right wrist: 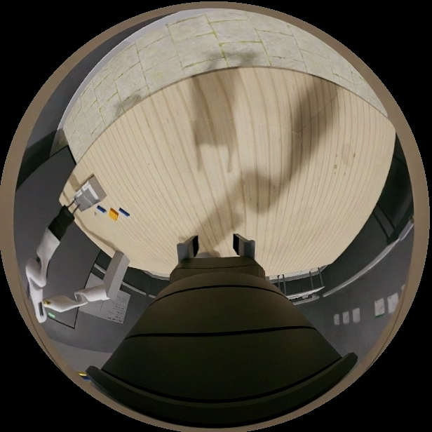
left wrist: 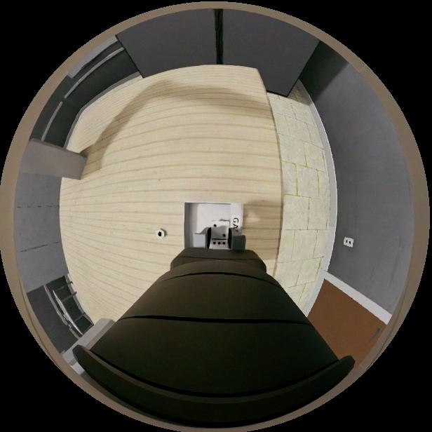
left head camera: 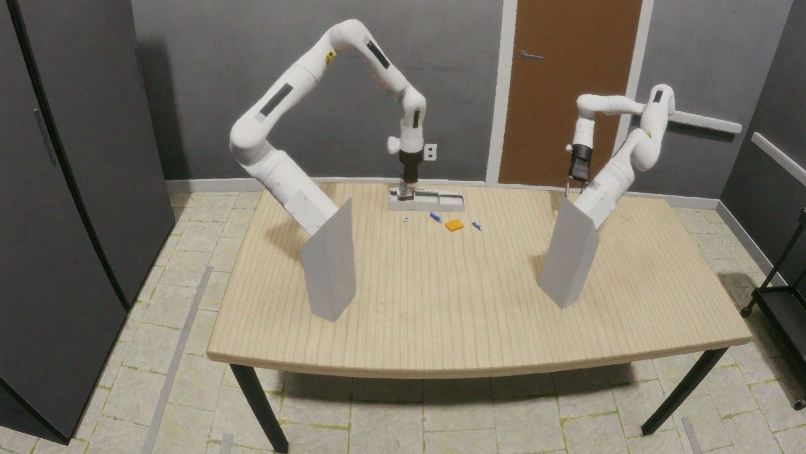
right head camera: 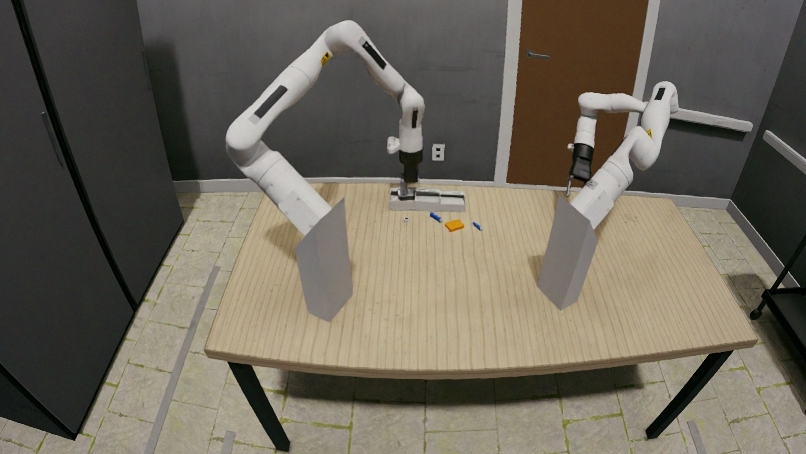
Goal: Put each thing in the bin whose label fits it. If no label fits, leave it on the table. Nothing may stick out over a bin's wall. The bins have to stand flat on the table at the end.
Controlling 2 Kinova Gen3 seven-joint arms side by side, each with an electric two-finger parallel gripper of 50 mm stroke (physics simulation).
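Places are measured from the left arm's base along level axes (x back, y left, z down), in millimetres.
Where they show: left gripper, fingertip midpoint: [left head camera: 403,193] [right head camera: 404,193]; right gripper, fingertip midpoint: [left head camera: 573,198].
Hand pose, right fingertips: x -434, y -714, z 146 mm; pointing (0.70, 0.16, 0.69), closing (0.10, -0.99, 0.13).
Note:
Each offset is from my right fingertips to the centre of the thing. "pt": to the spot under its first point.
A grey bin row @(pt dz +107, dx -22, dy +498 mm) [left head camera: 426,206] [right head camera: 426,206] [right wrist: 100,191] stands at the back of the table. My left gripper [left head camera: 404,195] [right head camera: 404,194] [left wrist: 219,234] is shut on a white die with black dots, low at the leftmost bin. The left wrist view shows part of its label, reading "GA". A hexagonal nut @(dz +123, dx +38, dy +559 mm) [left head camera: 405,221] [left wrist: 160,229], a blue piece @(dz +120, dx +16, dy +463 mm) [left head camera: 435,217] [right head camera: 435,217] [right wrist: 101,209], an orange block @(dz +122, dx +47, dy +403 mm) [left head camera: 454,225] [right head camera: 454,225] [right wrist: 114,214] and a smaller blue piece @(dz +122, dx +41, dy +327 mm) [left head camera: 477,226] [right head camera: 477,226] [right wrist: 124,212] lie before the bins. My right gripper [right wrist: 215,241] is open and empty, far right above the table.
The grey wall and brown door [left head camera: 569,90] [right head camera: 575,90] stand behind the table. Grey mounts @(dz -23, dx +434, dy +714 mm) [left head camera: 332,270] @(dz -23, dx +323, dy +79 mm) [left head camera: 569,259] carry the arms at left and right. A black cart [left head camera: 781,304] stands on the floor at the right.

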